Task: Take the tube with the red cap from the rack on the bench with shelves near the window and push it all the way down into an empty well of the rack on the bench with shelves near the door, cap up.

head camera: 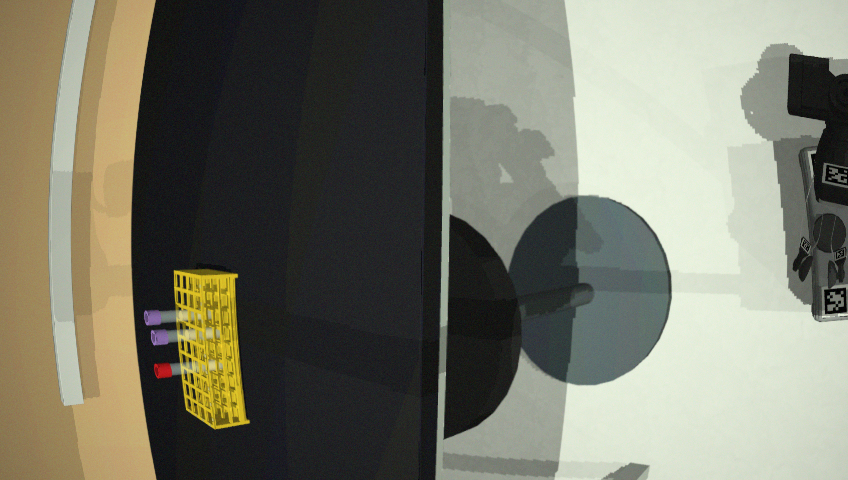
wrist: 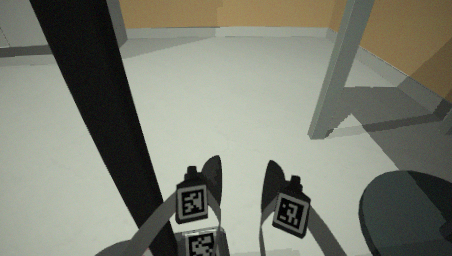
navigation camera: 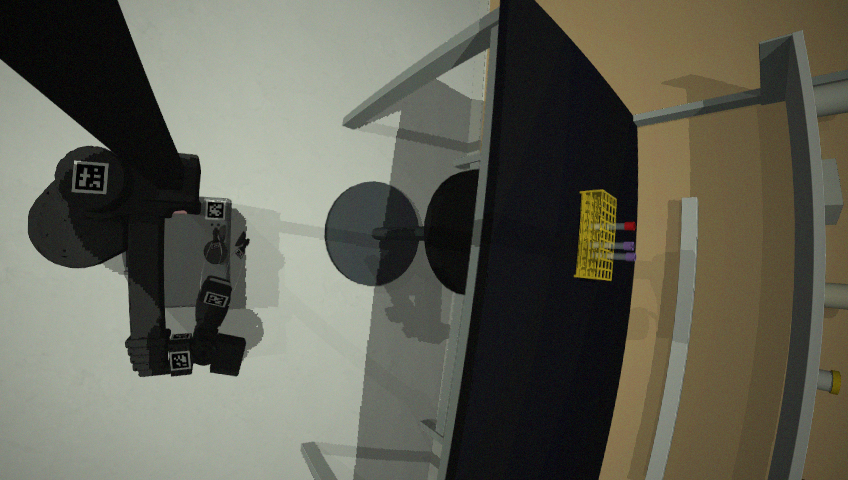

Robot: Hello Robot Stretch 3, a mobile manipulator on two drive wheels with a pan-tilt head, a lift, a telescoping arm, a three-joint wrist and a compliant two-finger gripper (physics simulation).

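Frame: origin at the robot's base, x down, y ahead, z right, level; millimetres.
Seen in the pictures: gripper, fingertip midpoint: (head camera: 815, 282) (wrist: 242, 175) (navigation camera: 233, 229); robot's base, link origin: (head camera: 827, 232) (navigation camera: 214, 249).
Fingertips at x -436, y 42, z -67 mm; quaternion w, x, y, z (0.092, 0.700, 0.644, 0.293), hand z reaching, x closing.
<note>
Offsets run from my fingertips to a thing's top centre. "spot": to the spot under its first point. Level surfaces: height alone.
The tube with the red cap {spot: dx -591, dy +666, dz -28 mm} (head camera: 163, 370) (navigation camera: 629, 226) stands cap up in the yellow rack {dx -535, dy +684, dz -6 mm} (head camera: 205, 273) (navigation camera: 580, 237). Two purple-capped tubes {spot: dx -591, dy +679, dz +38 mm} (head camera: 152, 317) (navigation camera: 627, 256) stand in the same rack. The rack is on the black bench top {dx -478 mm} (head camera: 333, 178) (navigation camera: 535, 333), near its wall side. My gripper (head camera: 820, 271) (navigation camera: 229, 236) (wrist: 242, 175) is open and empty, with its fingers apart. It is over my base, well away from the bench, with a stool between. A second rack does not show in these views.
The stool has a black seat {dx -224, dy +607, dz -10 mm} (head camera: 482, 333) (navigation camera: 455, 231) partly under the bench edge and a round grey base {dx +406, dy +607, dz -10 mm} (head camera: 630, 255) (navigation camera: 357, 231) (wrist: 392, 215) on the floor. A bench leg {spot: dx +152, dy +460, dz -465 mm} (wrist: 340, 75) shows at the right. A shelf {dx -916 mm} (navigation camera: 801, 267) and a pale strip {spot: dx -650, dy +1041, dz +195 mm} (head camera: 61, 226) (navigation camera: 683, 285) are beyond the bench.
</note>
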